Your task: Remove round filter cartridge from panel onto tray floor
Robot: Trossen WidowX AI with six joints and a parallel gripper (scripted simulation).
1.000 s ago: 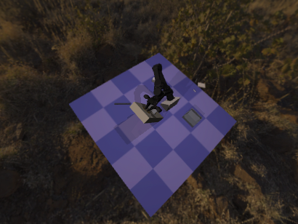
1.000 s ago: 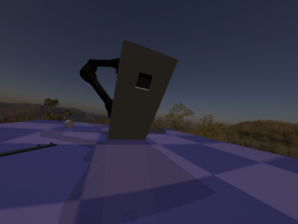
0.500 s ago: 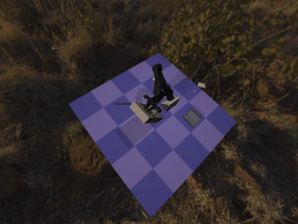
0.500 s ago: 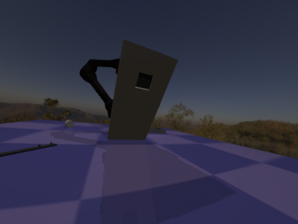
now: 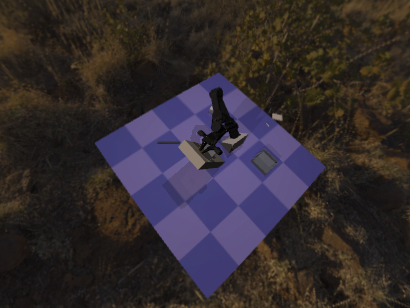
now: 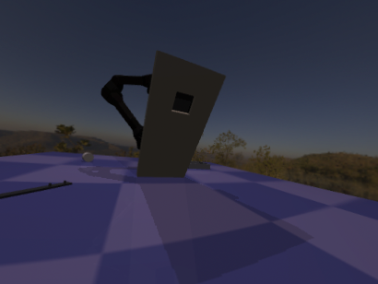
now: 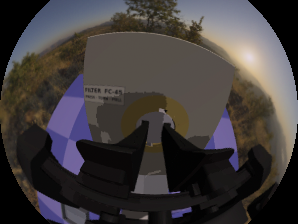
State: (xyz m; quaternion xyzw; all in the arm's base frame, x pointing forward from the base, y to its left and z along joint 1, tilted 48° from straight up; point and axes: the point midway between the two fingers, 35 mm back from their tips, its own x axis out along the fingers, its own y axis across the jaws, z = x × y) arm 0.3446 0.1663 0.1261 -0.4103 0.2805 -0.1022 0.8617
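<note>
My gripper tip is now 10 mm short of the filter cartridge and 10 mm above it. Also, from my gripper tip: tan service panel: 80 mm below, 40 mm behind; pale block: 870 mm behind, 260 mm below, 30 mm to the left; grey tray: 450 mm behind, 260 mm to the left, 260 mm below.
</note>
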